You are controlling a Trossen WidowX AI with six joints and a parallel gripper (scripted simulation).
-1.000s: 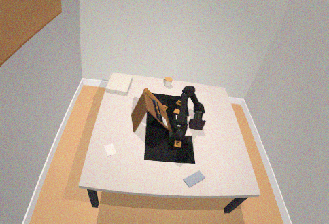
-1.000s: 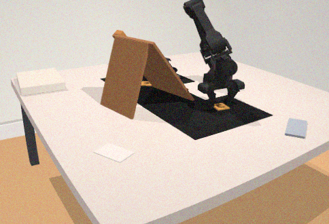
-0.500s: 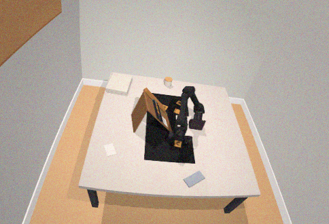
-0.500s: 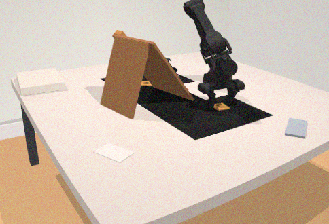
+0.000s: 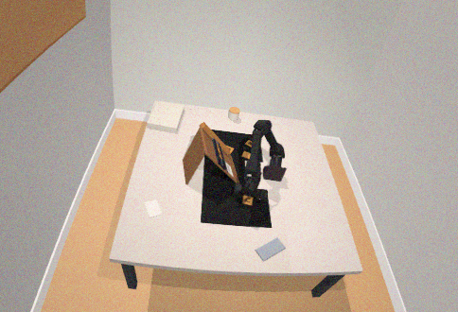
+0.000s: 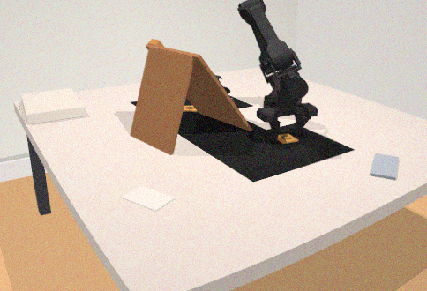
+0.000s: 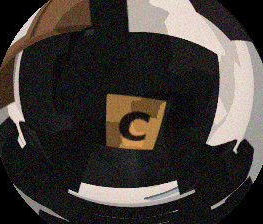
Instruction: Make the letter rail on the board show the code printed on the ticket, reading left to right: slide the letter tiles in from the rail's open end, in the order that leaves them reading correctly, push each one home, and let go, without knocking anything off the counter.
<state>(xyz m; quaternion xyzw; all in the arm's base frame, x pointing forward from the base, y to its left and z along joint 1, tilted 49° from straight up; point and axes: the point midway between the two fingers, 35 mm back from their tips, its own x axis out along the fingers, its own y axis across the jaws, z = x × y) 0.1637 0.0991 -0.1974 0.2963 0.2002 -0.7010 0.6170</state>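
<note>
Now: the white ticket 130 mm ahead of my gripper tip, 150 mm to the right of it and 90 mm above it. The rest, counted from my gripper tip: black mat (40 mm ahead, 210 mm to the right); then blue-grey card (110 mm behind, 300 mm to the left); then letter tile marked c (right at my gripper tip).
</note>
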